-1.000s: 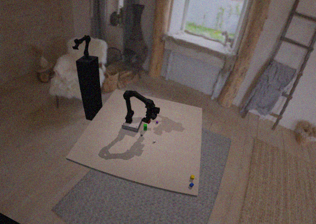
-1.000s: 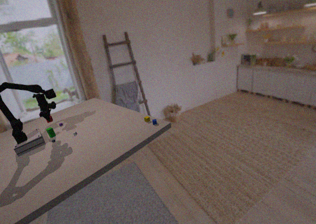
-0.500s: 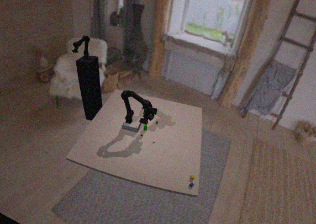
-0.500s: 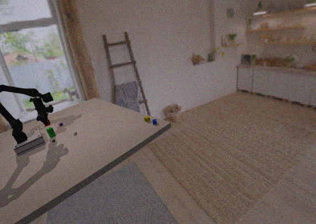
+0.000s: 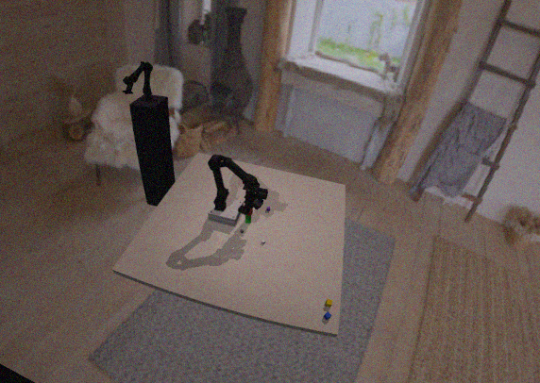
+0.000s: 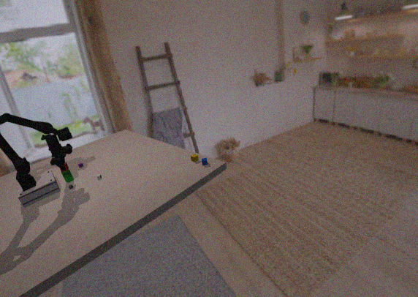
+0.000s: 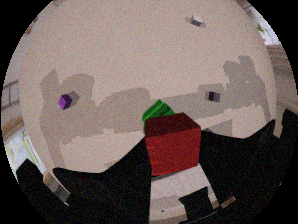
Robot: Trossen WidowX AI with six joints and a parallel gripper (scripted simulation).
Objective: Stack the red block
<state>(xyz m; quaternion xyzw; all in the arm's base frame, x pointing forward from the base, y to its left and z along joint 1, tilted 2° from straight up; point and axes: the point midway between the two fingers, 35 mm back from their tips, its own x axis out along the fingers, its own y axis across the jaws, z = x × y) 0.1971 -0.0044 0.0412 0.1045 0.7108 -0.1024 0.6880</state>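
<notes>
My gripper tip is now 10 mm below the red block. The rest, counted from my gripper tip: purple block: 150 mm to the left, 110 mm ahead, 70 mm below; then blue block: 580 mm to the right, 570 mm ahead, 70 mm below; then yellow block: 570 mm ahead, 500 mm to the right, 70 mm below.
</notes>
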